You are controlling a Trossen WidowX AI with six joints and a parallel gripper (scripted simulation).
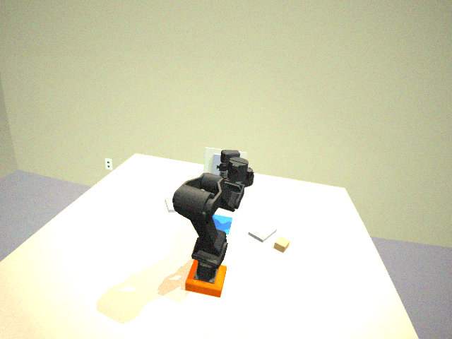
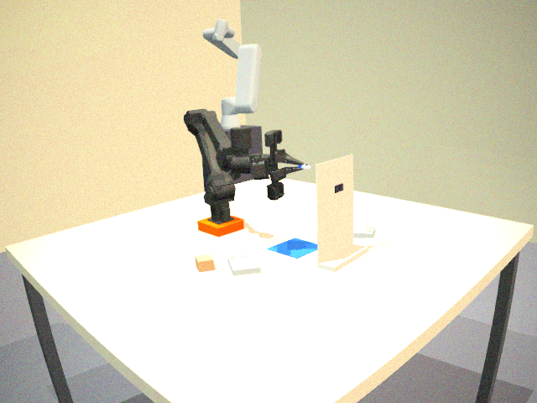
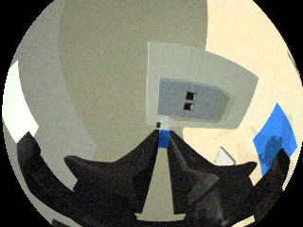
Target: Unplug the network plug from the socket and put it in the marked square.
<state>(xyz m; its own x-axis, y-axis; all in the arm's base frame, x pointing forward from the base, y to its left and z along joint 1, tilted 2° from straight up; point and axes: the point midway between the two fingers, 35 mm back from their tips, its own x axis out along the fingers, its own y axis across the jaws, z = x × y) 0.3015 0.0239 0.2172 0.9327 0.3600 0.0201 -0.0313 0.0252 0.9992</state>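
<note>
Now: gripper tip 4 cm past the blue marked square and 24 cm above it. The rest, counted from my gripper tip: network plug right at my gripper tip; upright panel 11 cm ahead, 2 cm to the left, 12 cm below.
</note>
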